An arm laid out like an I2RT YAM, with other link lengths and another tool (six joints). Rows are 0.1 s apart.
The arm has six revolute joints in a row. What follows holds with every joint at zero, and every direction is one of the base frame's.
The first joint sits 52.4 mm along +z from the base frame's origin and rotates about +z.
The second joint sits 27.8 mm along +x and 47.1 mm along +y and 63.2 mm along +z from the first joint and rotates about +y.
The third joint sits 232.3 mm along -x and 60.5 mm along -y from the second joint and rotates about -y.
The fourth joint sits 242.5 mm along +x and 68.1 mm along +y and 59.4 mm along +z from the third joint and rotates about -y.
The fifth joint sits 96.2 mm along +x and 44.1 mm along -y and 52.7 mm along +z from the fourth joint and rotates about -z.
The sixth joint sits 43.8 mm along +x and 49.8 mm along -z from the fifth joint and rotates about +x.
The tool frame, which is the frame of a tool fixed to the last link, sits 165 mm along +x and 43 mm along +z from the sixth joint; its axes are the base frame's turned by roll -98.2, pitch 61 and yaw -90 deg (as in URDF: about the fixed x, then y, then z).
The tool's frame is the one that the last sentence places.
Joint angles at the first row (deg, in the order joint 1, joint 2, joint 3, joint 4, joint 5, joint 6):
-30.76 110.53 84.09 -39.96 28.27 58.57
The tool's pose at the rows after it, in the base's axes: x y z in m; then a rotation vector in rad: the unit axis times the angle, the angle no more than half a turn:
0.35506 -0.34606 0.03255 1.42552 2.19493 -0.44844
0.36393 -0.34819 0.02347 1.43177 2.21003 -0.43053
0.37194 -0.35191 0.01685 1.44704 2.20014 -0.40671
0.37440 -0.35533 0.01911 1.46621 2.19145 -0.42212
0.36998 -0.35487 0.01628 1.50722 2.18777 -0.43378
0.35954 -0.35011 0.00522 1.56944 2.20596 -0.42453
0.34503 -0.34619 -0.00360 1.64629 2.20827 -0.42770
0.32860 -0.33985 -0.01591 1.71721 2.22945 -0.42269
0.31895 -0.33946 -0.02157 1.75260 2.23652 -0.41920
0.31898 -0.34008 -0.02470 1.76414 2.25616 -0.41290
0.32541 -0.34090 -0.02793 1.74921 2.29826 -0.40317
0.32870 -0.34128 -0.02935 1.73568 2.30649 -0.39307
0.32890 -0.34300 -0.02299 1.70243 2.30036 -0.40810
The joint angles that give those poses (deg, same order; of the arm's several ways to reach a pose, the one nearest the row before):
-30.75 111.28 82.41 -37.40 26.38 61.12
-30.71 114.40 85.39 -38.09 25.55 61.32
-30.90 116.86 87.75 -37.99 24.63 62.09
-30.78 118.56 90.72 -39.87 25.42 63.09
-30.73 119.83 92.55 -42.20 26.01 64.94
-31.03 121.19 93.77 -45.42 25.37 67.06
-31.51 122.20 94.59 -48.61 25.20 69.76
-32.15 123.05 94.49 -51.40 24.41 71.62
-32.94 123.32 94.18 -52.33 23.92 72.05
-33.20 124.85 96.30 -54.03 23.43 71.86
-33.11 127.28 99.82 -56.09 22.83 70.58
-33.09 127.52 99.97 -55.65 22.46 69.92
-32.99 125.54 97.67 -53.80 23.23 68.84

